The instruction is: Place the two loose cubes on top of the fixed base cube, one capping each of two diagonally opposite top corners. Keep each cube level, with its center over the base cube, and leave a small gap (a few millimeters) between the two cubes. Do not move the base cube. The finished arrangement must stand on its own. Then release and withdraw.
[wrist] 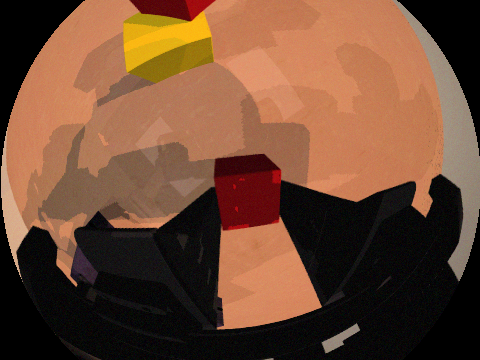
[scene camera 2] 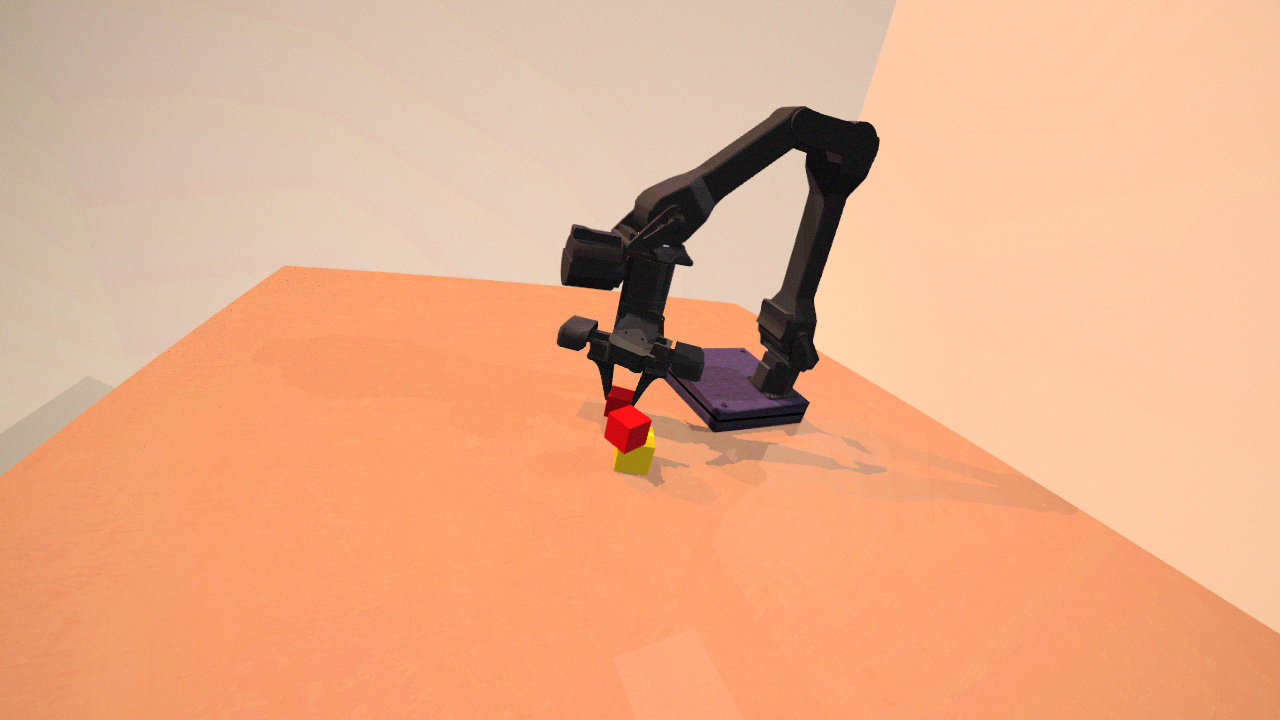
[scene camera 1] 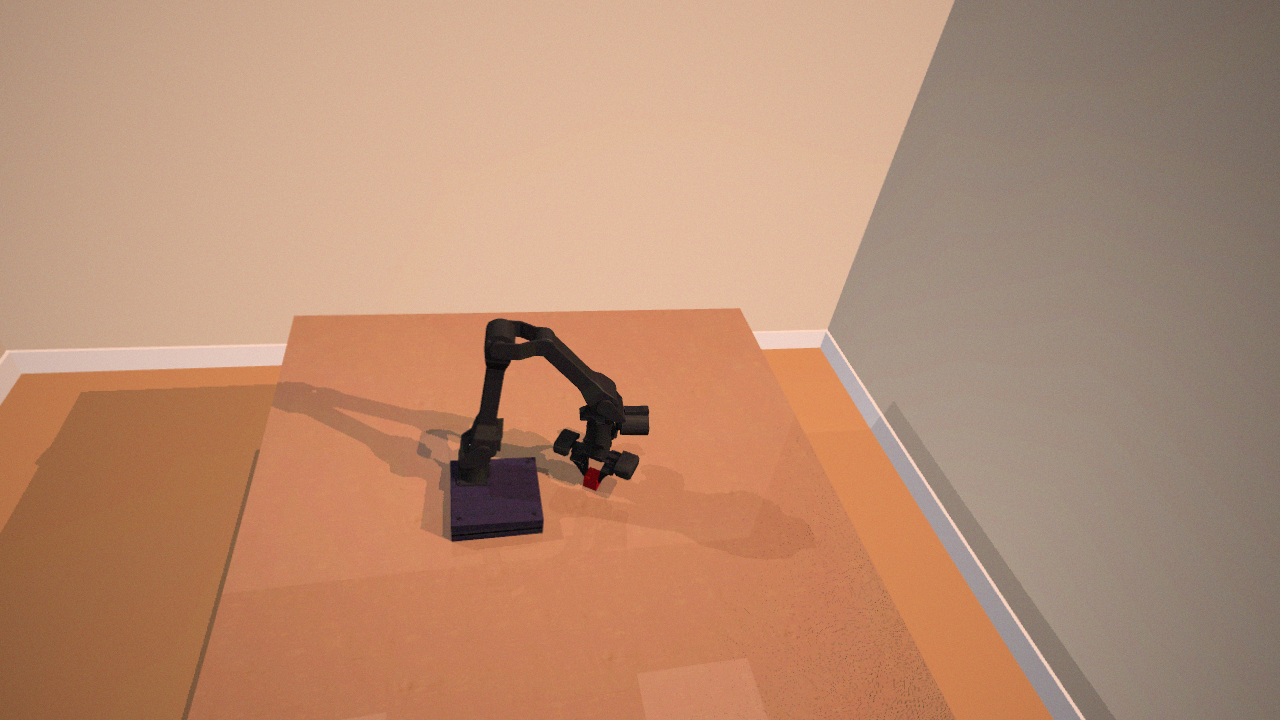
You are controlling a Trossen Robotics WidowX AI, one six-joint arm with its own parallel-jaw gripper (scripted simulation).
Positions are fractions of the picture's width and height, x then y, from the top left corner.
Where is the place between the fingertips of the gripper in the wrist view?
At 0.51, 0.53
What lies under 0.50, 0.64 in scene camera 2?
A yellow base cube.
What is the gripper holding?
A red cube.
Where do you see a yellow base cube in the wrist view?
0.33, 0.13
